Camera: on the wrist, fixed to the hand. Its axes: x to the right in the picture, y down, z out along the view.
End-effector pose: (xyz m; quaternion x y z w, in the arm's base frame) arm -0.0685 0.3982 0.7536 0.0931 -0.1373 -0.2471 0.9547
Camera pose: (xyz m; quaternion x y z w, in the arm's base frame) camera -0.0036 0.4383 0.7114 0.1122 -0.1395 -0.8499 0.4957
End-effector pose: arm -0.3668 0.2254 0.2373 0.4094 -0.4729 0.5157 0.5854
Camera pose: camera -0.4104 0.3002 0.2478 0.6664 -0.1332 -0.0948 0.7274
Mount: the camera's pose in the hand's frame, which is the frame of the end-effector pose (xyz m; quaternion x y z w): 0.0255 0.0531 -0.0643 -0.0212 -0.1165 -0.6913 0.7128
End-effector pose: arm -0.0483 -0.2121 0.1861 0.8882 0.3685 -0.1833 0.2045
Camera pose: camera 0.0185 -0.1995 0.2407 0.3527 0.8567 -0.3677 0.0808
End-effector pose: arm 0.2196 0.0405 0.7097 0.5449 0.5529 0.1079 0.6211
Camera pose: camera 0.2021 0.1155 0.7507 0.0056 0.6961 -0.4042 0.5933
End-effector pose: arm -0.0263 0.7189 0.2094 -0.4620 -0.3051 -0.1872 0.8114
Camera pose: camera 0.0445 0.6895 0.1678 -0.1574 -0.6274 -0.6470 0.4036
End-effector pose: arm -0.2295 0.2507 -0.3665 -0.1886 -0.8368 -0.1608 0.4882
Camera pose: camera -0.1673 0.2722 -0.3093 0.4150 -0.7803 -0.4479 0.1353
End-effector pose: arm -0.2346 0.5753 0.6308 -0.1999 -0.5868 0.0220 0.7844
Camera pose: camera -0.1563 0.6125 0.6211 0.2491 -0.6483 -0.5157 0.5017
